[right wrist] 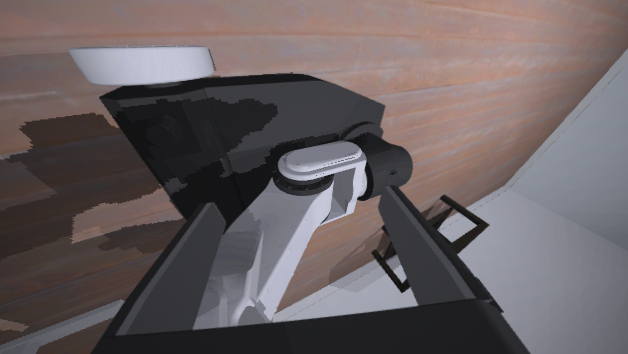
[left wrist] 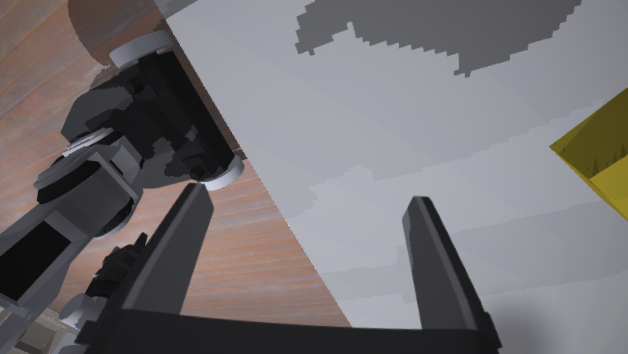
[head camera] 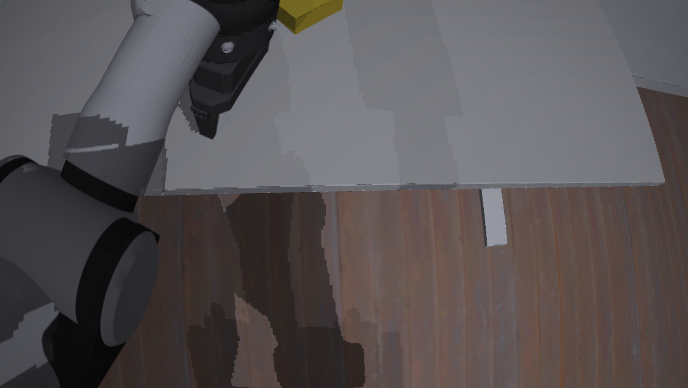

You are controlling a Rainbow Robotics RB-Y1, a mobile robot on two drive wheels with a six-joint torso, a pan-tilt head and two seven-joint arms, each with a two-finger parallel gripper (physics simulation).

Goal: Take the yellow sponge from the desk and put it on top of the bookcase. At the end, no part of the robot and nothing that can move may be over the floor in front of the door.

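Where they show: left gripper, between the fingertips: (left wrist: pixel 308 202) (head camera: pixel 228 98); right gripper, between the fingertips: (right wrist: pixel 301 204) (left wrist: pixel 131 241); robot's base, origin of its link: (left wrist: pixel 199 108).
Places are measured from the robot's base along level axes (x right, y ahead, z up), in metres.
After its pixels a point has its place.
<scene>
The yellow sponge (head camera: pixel 312 12) @[x 0.009, y 0.830, z 0.758 m] (left wrist: pixel 615 185) @[x -0.006, y 0.830, z 0.766 m] lies on the white desk (head camera: pixel 550 125) @[x 0.415, y 0.665, z 0.721 m] (left wrist: pixel 300 110) @[x -0.104, y 0.616, z 0.721 m]. It is cut off by the top edge of the head view and by the right edge of the left wrist view. My left gripper (head camera: pixel 207 131) (left wrist: pixel 308 202) @[x -0.090, y 0.631, z 0.819 m] is open and empty, above the desk near its front edge. In the head view it is to the left of the sponge and apart from it, with its fingers partly hidden. My right gripper (right wrist: pixel 301 204) @[x 0.213, y -0.138, z 0.504 m] is open and empty, away from the sponge. The bookcase and door cannot be made out.
My wheeled base (left wrist: pixel 165 115) @[x -0.053, y 0.004, z 0.191 m] (right wrist: pixel 240 130) @[x 0.135, y -0.119, z 0.169 m] stands on the wooden floor (head camera: pixel 425 300) @[x 0.350, y 0.443, z 0.000 m] by the desk's front edge. A white desk foot (head camera: pixel 495 220) sticks out below the desk. A dark thin-framed object (right wrist: pixel 470 241) @[x -1.196, y -1.918, z 0.451 m] stands by the wall in the right wrist view.
</scene>
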